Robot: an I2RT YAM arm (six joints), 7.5 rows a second.
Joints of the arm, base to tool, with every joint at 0 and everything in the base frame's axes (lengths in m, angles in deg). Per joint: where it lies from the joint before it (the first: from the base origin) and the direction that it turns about. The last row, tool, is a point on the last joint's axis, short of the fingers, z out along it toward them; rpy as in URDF.
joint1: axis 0 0 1 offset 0 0 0.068
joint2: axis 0 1 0 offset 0.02 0.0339 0.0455
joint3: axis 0 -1 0 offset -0.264 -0.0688 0
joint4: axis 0 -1 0 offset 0.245 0.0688 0.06
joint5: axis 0 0 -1 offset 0.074 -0.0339 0.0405
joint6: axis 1 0 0 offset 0.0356 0 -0.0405
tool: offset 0 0 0 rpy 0 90 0
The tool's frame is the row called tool.
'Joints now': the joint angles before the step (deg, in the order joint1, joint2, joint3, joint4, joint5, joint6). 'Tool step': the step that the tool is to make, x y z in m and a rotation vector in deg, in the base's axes. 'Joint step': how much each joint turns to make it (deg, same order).
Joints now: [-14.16, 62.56, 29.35, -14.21, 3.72, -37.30]
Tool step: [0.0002, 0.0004, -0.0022, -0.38, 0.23, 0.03]
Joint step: [0.19, 0.30, -0.35, 0.53, 0.42, -0.17]
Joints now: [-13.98, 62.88, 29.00, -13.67, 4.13, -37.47]
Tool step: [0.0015, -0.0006, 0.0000, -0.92, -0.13, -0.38]
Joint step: [0.10, 0.39, 0.07, 0.69, 0.96, -0.23]
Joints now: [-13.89, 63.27, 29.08, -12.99, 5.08, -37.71]
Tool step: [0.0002, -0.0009, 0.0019, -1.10, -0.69, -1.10]
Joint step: [0.01, -0.31, 0.00, 0.60, 1.42, 0.19]
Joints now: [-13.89, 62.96, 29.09, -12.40, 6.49, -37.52]
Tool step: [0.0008, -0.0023, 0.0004, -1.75, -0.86, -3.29]
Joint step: [0.01, 0.16, -0.22, 1.44, 3.37, 1.33]
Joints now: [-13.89, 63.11, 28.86, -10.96, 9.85, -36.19]
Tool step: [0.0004, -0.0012, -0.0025, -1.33, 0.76, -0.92]
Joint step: [-0.01, 0.63, -0.21, 0.50, 1.69, -0.39]
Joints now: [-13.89, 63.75, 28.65, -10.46, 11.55, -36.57]
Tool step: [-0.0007, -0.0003, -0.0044, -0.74, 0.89, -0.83]
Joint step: [0.09, 0.57, -0.60, 0.48, 1.31, 0.01]
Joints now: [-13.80, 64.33, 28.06, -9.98, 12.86, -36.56]
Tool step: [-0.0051, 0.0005, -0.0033, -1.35, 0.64, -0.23]
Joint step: [0.00, -1.05, -1.34, 0.19, 1.22, -0.87]
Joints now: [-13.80, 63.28, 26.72, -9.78, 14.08, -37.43]
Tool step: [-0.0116, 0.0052, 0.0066, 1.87, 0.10, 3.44]
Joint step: [0.02, -4.78, -0.41, -4.65, -3.66, -1.28]
